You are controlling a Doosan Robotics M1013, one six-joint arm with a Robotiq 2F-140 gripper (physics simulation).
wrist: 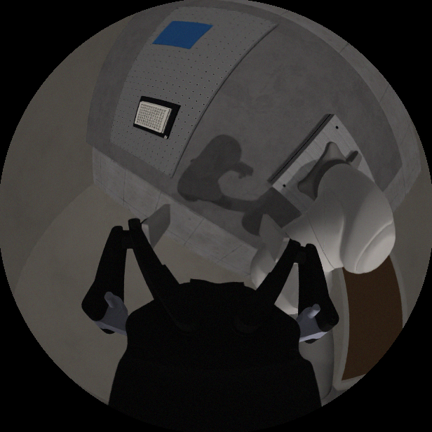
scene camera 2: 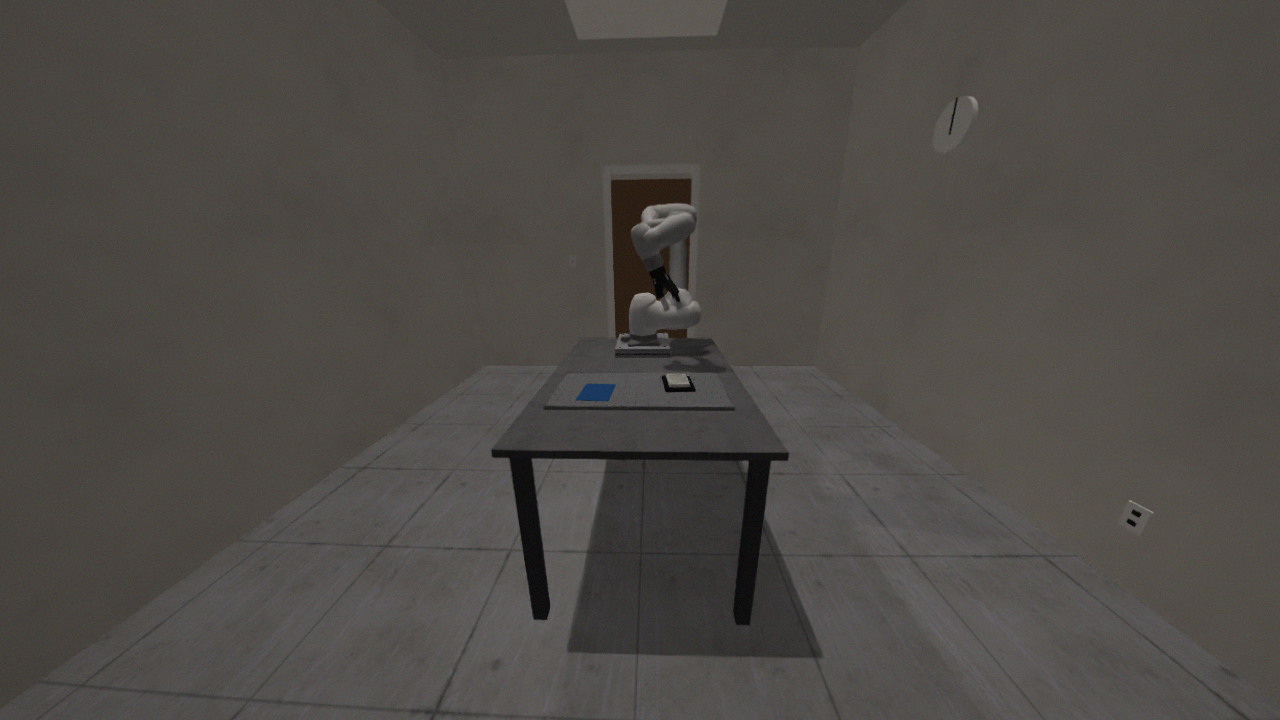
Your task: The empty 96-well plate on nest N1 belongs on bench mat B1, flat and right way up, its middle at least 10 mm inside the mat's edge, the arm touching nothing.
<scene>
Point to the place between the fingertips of the gripper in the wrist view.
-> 215,218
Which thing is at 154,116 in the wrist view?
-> A white 96-well plate.
</scene>
